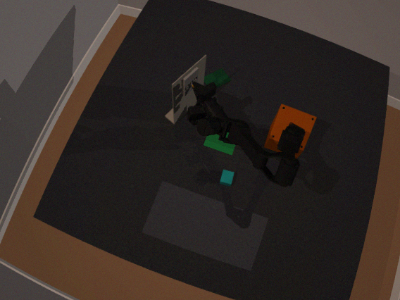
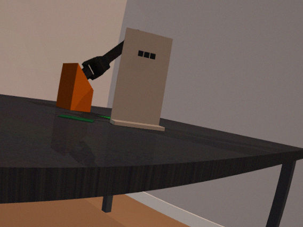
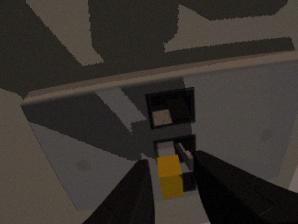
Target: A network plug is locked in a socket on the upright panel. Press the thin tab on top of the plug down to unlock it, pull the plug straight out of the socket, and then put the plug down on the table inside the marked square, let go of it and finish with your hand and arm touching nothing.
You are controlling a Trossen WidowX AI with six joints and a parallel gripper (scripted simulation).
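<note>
Right now my gripper tip is 9 cm above the beige upright panel, 2 cm short of it and 1 cm to the left of it. Round my gripper tip: teal cube 24 cm behind, 22 cm below, 19 cm to the left; network plug right at my gripper tip; dark green square 23 cm below, 20 cm to the right, 2 cm behind.
</note>
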